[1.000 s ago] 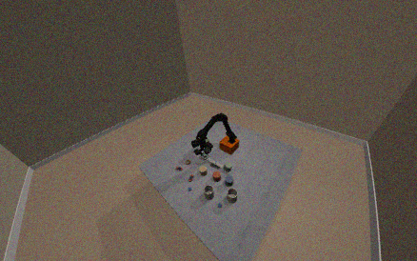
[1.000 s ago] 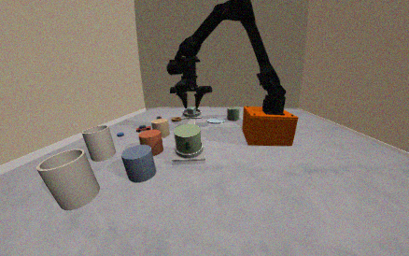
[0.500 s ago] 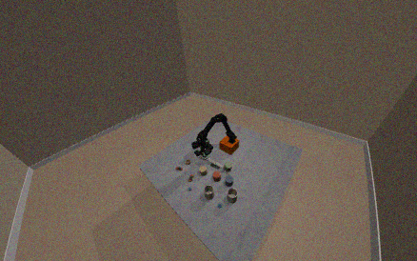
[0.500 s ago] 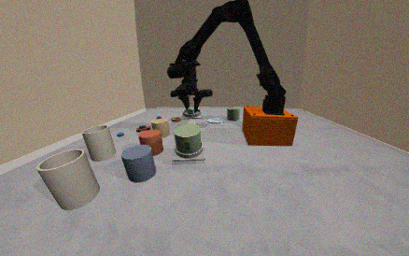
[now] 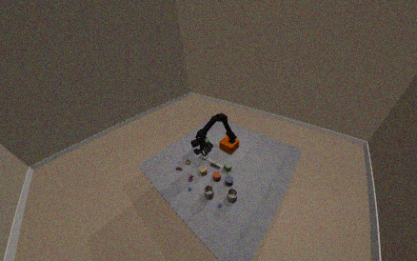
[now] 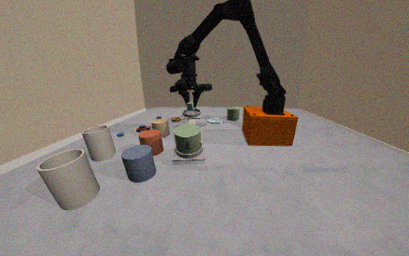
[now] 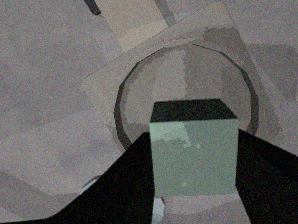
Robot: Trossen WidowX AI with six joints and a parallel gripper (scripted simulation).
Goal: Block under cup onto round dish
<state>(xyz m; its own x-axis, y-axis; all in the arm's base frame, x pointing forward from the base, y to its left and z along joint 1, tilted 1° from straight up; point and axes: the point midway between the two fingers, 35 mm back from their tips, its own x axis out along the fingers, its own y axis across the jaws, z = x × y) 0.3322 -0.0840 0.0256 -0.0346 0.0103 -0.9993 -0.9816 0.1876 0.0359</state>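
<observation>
Now: gripper tip 90 mm past the flat round grey dish, 140 mm to the left of it and 100 mm above it. From my gripper tip the other things lie so: balance: 30 mm behind, 120 mm to the left, 70 mm below; then red-orange cylinder: 60 mm ahead, 220 mm to the left, 70 mm below.
</observation>
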